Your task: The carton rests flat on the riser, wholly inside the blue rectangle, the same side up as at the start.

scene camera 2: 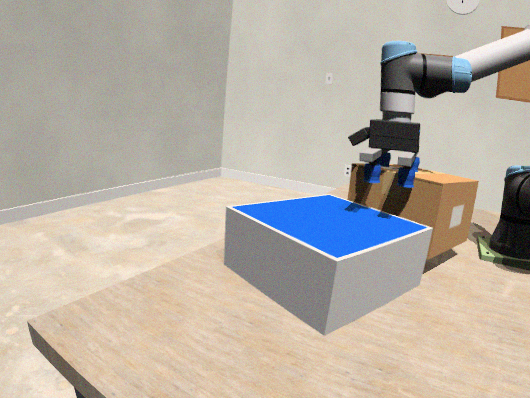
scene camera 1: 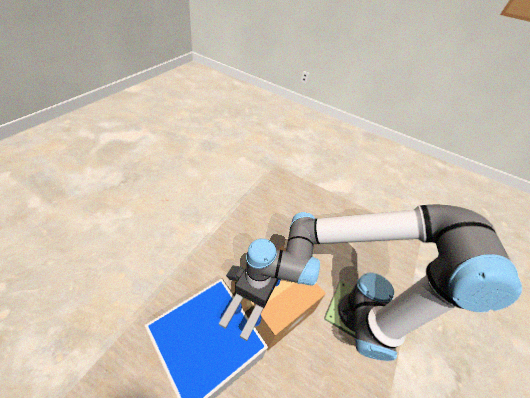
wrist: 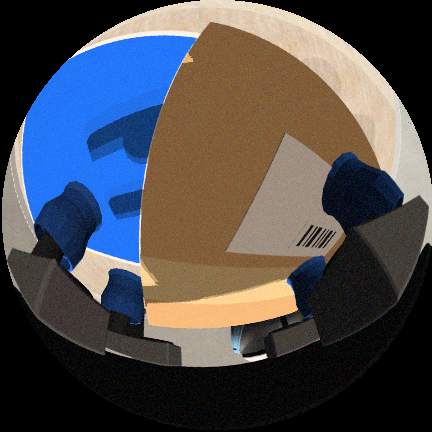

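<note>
The brown carton point(scene camera 1: 293, 306) point(scene camera 2: 441, 205) point(wrist: 225, 160) hangs from my suction gripper point(scene camera 1: 240, 317) point(scene camera 2: 390, 170) point(wrist: 213, 250), label side up. Two of the blue cups sit on its top next to the white barcode label point(wrist: 278, 209); the other two stick out past its edge, over the blue rectangle point(scene camera 1: 192, 339) point(scene camera 2: 326, 225) point(wrist: 92, 92). The carton is beside the right edge of the grey riser point(scene camera 2: 279, 268), a shadow beneath it. Its lower part is hidden behind the riser in scene camera 2.
The arm's base point(scene camera 1: 370, 316) stands on a green plate point(scene camera 1: 334, 308) close to the right of the carton. The riser stands on a light wooden table point(scene camera 2: 184, 336). Walls lie far behind.
</note>
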